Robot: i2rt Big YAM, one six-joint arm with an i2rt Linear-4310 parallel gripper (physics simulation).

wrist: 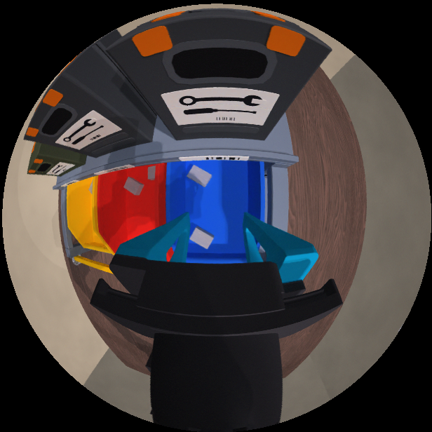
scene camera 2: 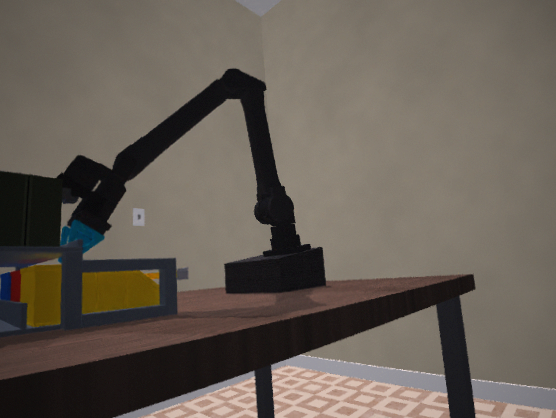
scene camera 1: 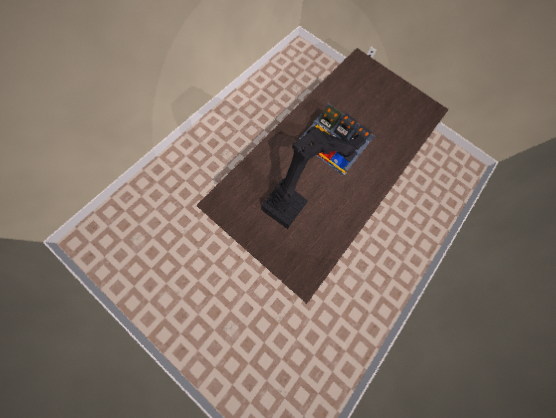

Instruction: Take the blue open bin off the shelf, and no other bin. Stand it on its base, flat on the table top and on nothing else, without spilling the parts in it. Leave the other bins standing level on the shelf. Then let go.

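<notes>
The blue open bin stands at one end of the lower level of the grey shelf, with two grey parts showing in it. My gripper is open, with nothing between its teal fingers. In the wrist view its fingertips lie over the blue bin's near half; whether they touch it I cannot tell. The red bin stands beside the blue bin, with grey parts in it. The yellow bin stands beyond the red one. The blue bin's front edge is partly hidden by my gripper.
Two dark tool cases and a green case stand on the shelf's upper level, close behind my fingers. A yellow bar runs along the shelf's front. The shelf stands on the brown table.
</notes>
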